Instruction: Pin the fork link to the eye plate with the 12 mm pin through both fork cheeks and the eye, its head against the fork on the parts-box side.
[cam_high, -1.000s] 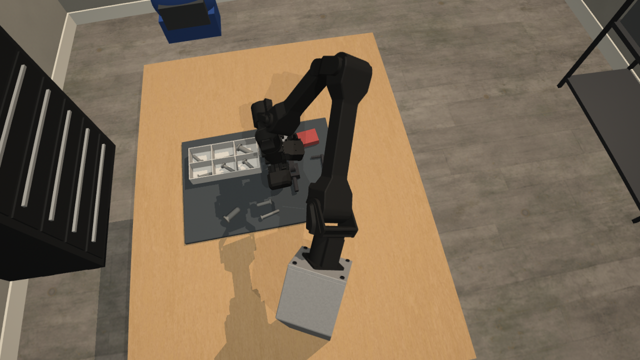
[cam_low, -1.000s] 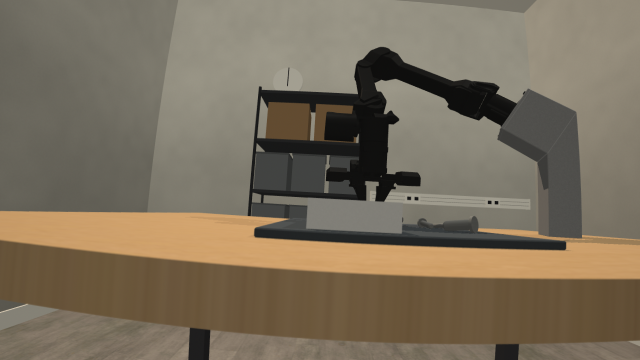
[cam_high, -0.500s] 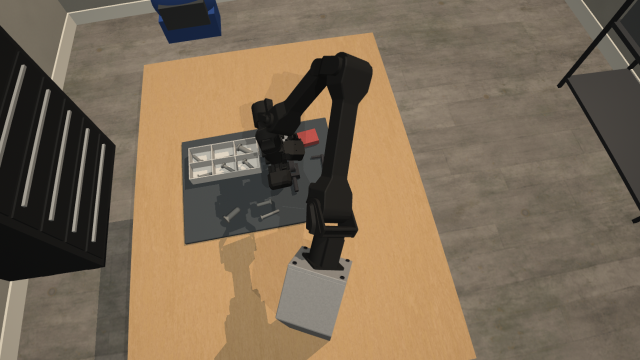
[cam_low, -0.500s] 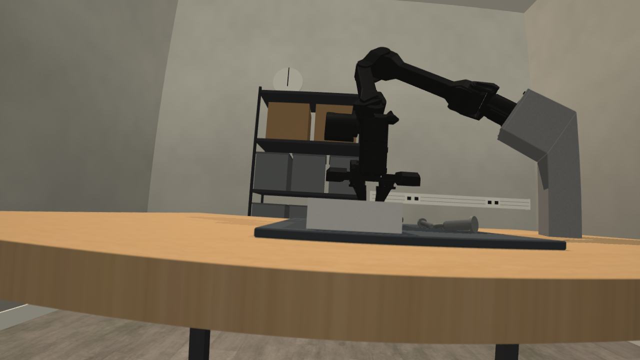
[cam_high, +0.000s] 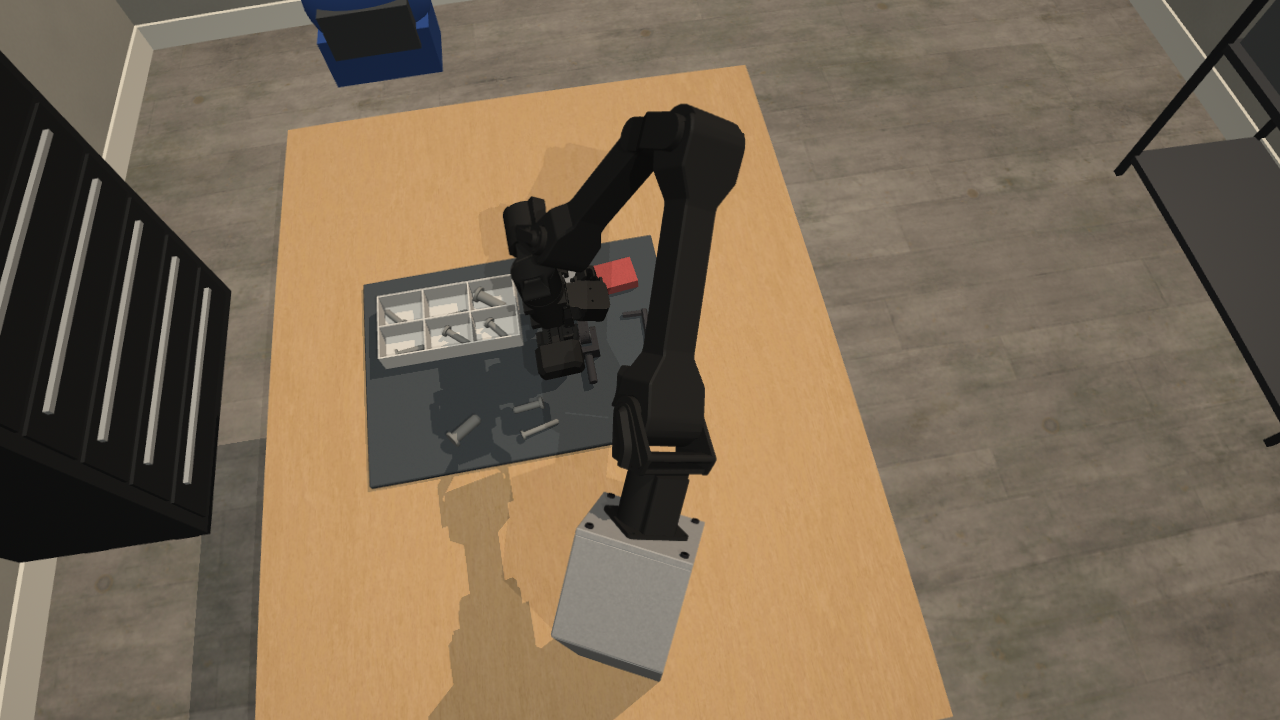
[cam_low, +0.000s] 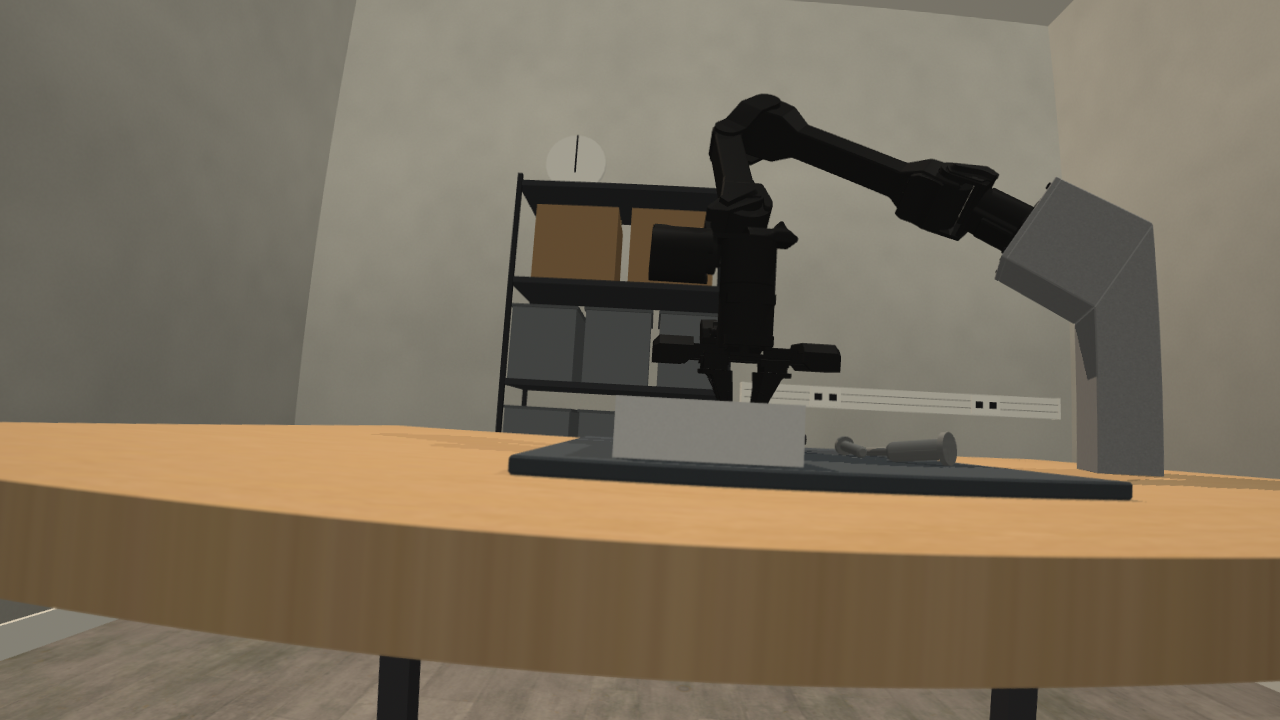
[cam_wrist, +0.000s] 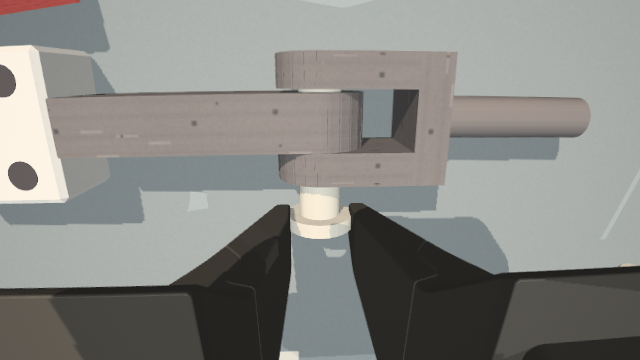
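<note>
Right now my hand is 4 cm to the left of the grey eye plate and 3 cm above it. Round my hand: long strip (5 cm behind, 11 cm to the right, 4 cm below); dark mat (3 cm ahead, 6 cm to the left, 5 cm below); mount block (7 cm ahead, 7 cm to the right, 3 cm below).
</note>
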